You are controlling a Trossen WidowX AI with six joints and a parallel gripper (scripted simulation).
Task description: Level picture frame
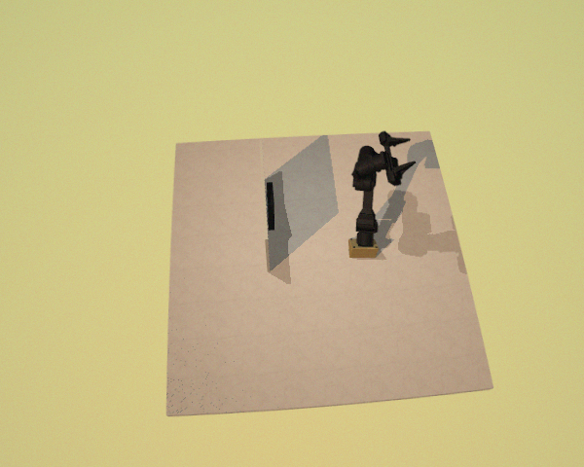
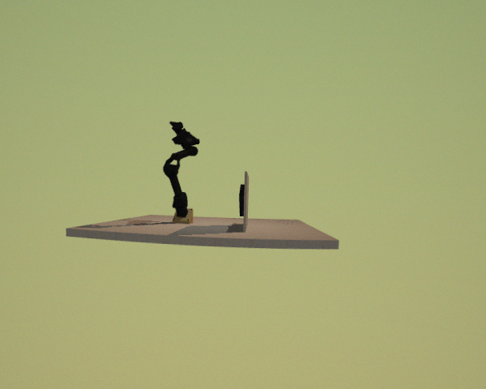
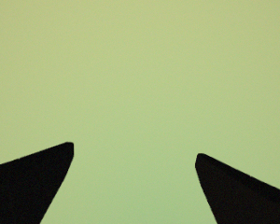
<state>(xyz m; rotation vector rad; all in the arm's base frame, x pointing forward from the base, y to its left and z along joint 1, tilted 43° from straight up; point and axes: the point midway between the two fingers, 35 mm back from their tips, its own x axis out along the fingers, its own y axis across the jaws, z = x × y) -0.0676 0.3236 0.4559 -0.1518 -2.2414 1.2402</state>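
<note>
Right now the picture frame is 500 mm ahead of my gripper tip, 470 mm below it and 40 mm to the right of it. Round my gripper tip: wall panel: 510 mm ahead, 480 mm below, 40 mm to the right.
</note>
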